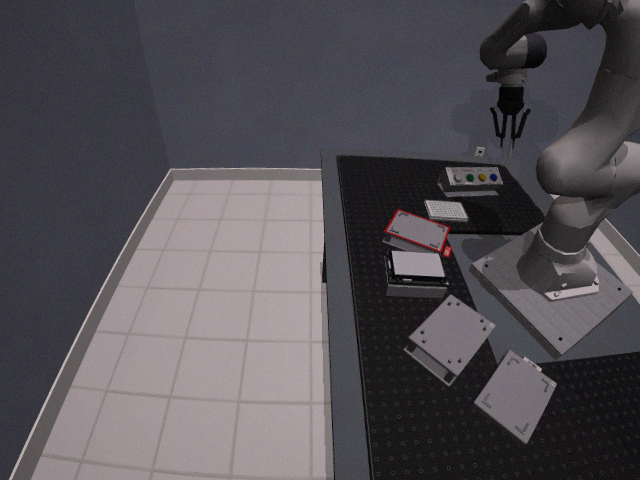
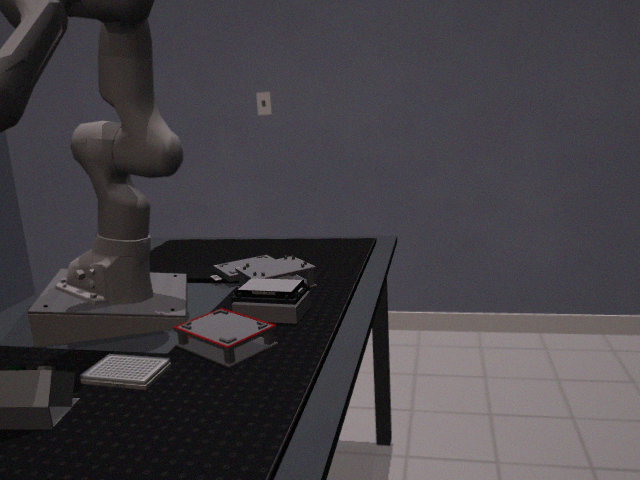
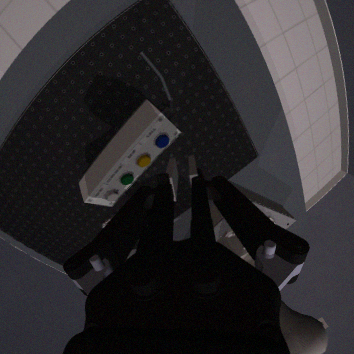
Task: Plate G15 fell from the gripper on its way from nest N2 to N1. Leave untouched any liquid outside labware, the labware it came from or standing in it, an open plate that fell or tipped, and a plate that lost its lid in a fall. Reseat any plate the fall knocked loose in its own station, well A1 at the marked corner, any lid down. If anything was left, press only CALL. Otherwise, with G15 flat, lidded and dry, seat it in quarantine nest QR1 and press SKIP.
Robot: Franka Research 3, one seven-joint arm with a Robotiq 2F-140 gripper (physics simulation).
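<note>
My gripper is shut to a narrow gap with nothing between its fingers, high above the table near the button panel. The panel has white, green, yellow and blue buttons; their labels are blurred. A white well plate lies flat on the mat between the panel and the red-edged nest, which holds no plate. Its wells show; whether a clear lid covers them I cannot tell. No spilled liquid is discernible.
A black-topped station holds a flat white-topped item. Beyond it stand a grey stand with pegs and a grey nest with corner brackets, both without plates. The robot's base plate is beside them.
</note>
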